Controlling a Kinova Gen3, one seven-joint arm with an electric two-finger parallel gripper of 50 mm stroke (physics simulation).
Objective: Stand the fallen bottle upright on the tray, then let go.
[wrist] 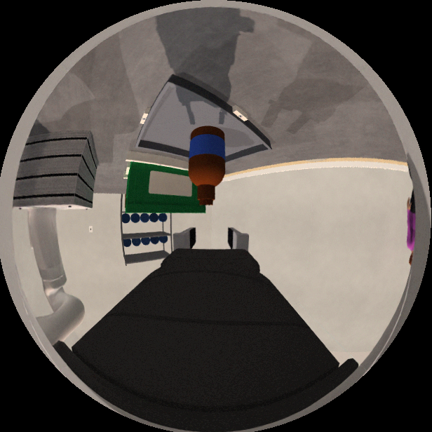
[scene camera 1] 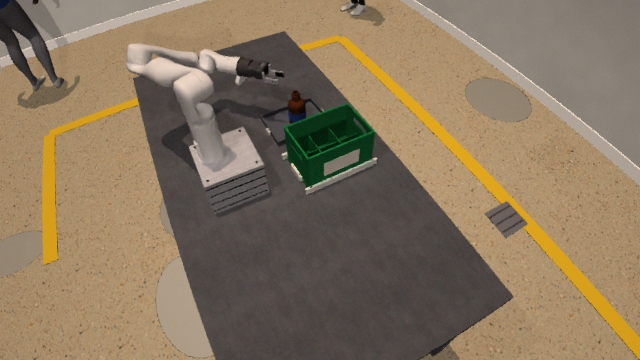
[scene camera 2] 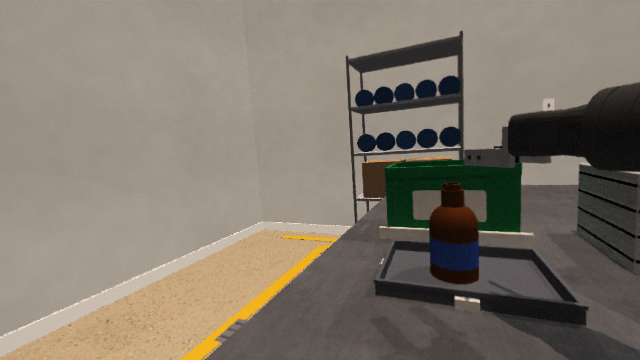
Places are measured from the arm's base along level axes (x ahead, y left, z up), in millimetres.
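Pixels of known places: gripper, fingertip midpoint: (scene camera 1: 280, 78) (scene camera 2: 481, 155); arm's base at its link origin: (scene camera 1: 212, 153).
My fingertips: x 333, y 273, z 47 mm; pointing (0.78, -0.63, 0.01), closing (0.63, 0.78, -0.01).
Note:
For each thing: its top centre in the pictures, then the offset to it from my fingertips.
- brown bottle with a blue label, top centre: (scene camera 2: 452, 183) (scene camera 1: 295, 92) dx +43, dy -51, dz -47 mm
- green crate with compartments, top centre: (scene camera 2: 445, 162) (scene camera 1: 329, 128) dx +88, dy -318, dz -32 mm
A brown bottle with a blue label (scene camera 1: 296, 107) (scene camera 2: 453, 250) (wrist: 207, 162) stands upright on the dark tray (scene camera 1: 274, 134) (scene camera 2: 560, 306) (wrist: 200, 90), inside its rim. In scene camera 1, the crate hides the bottle's foot. My gripper (scene camera 1: 279, 77) (wrist: 211, 234) is open, with nothing between its fingers. It is held level, apart from the bottle and higher than the bottle's neck. In scene camera 2 one grey finger shows in front of the crate, to the right of the bottle's neck.
A green crate with compartments (scene camera 1: 330, 152) (scene camera 2: 504, 200) (wrist: 140, 187) stands close beside the tray, between white strips. The arm's slatted base block (scene camera 1: 237, 187) (scene camera 2: 607, 215) (wrist: 55, 170) stands on the table. A shelf rack (scene camera 2: 461, 65) is by the wall.

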